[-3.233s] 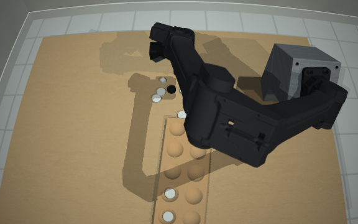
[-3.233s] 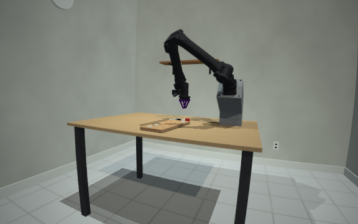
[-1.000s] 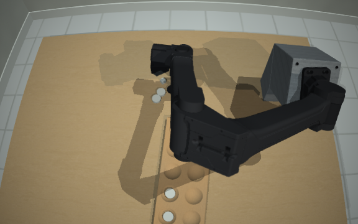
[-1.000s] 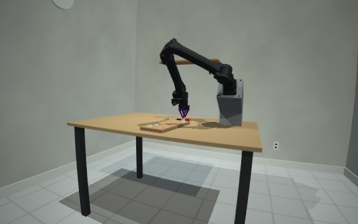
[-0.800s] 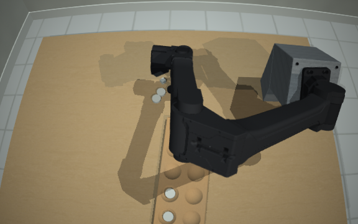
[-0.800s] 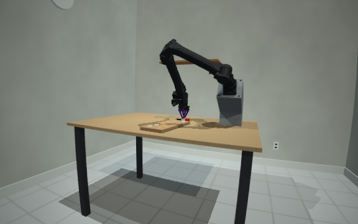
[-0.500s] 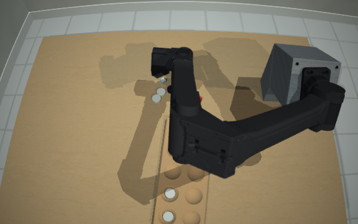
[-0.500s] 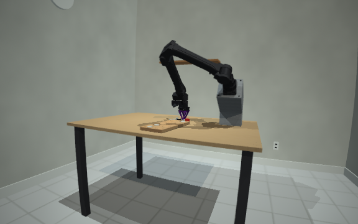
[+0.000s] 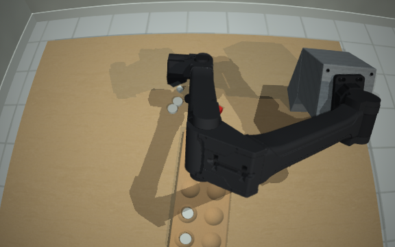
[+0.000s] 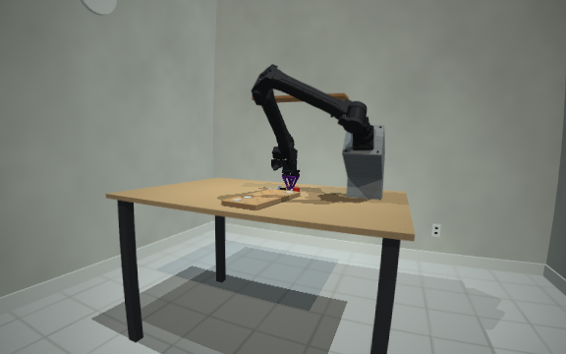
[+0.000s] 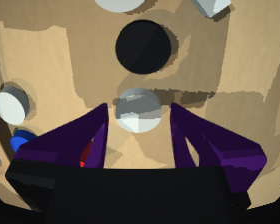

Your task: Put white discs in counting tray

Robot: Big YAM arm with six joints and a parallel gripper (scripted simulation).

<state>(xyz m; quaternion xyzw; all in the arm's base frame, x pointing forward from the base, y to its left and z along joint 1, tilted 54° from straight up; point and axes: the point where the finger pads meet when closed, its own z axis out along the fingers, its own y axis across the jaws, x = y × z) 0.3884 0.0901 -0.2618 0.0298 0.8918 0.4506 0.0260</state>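
The black disc is 4 cm ahead of my hand and 1 cm below it. The rest, counted from my hand: blue disc: 4 cm behind, 11 cm to the left, 1 cm below; then red cube: 5 cm behind, 5 cm to the left; then small white cube: 8 cm ahead, 4 cm to the right, 1 cm below.
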